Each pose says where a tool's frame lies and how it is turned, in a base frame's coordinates. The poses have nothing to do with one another.
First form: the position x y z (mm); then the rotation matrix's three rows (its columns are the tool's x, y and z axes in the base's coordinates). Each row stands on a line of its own.
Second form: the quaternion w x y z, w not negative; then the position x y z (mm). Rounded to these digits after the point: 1 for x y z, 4 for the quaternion.
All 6 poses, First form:
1:
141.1 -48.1 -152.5
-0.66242 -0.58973 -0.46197
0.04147 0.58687 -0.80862
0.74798 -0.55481 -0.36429
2:
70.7 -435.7 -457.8
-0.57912 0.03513 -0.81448
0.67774 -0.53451 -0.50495
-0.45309 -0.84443 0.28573
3:
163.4 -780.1 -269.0
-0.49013 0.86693 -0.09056
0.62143 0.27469 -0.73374
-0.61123 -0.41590 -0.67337
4:
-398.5 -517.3 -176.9
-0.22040 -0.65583 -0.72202
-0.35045 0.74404 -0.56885
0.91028 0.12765 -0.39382
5:
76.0 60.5 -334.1
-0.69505 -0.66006 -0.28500
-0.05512 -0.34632 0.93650
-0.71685 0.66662 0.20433
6:
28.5 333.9 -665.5
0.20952 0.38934 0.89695
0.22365 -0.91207 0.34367
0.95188 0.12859 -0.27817
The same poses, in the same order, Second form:
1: 0.3742 0.1696 -0.8083 0.4217 141.1 -48.1 -152.5
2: 0.2074 -0.4092 -0.4356 0.7745 70.7 -435.7 -457.8
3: 0.1667 0.4766 0.7807 -0.3681 163.4 -780.1 -269.0
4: 0.5315 0.3276 -0.7678 0.1437 -398.5 -517.3 -176.9
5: 0.2018 -0.3343 0.5349 0.7493 76.0 60.5 -334.1
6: 0.0694 -0.7746 -0.1979 -0.5967 28.5 333.9 -665.5
